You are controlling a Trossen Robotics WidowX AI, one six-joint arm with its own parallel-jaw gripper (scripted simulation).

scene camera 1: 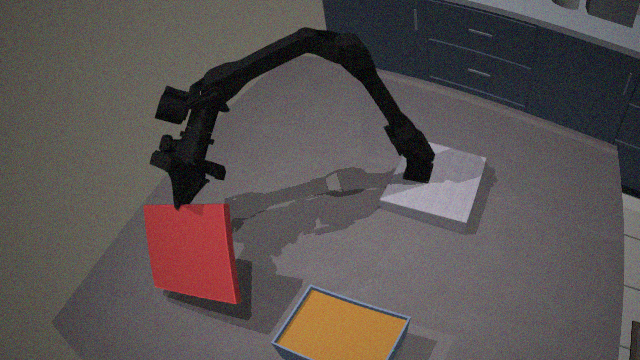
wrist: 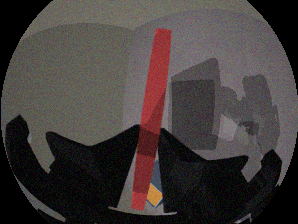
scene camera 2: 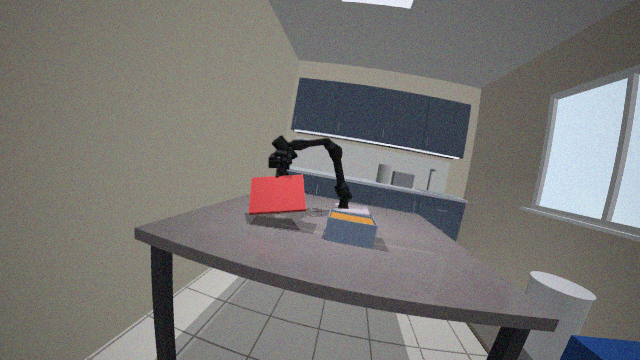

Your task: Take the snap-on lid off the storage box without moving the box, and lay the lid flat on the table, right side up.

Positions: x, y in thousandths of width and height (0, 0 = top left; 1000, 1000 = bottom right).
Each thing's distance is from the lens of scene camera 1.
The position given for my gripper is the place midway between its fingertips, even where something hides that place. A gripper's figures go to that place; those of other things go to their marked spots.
my gripper (scene camera 1: 280, 582): 0.82 m
red lid (scene camera 1: 299, 699): 0.80 m
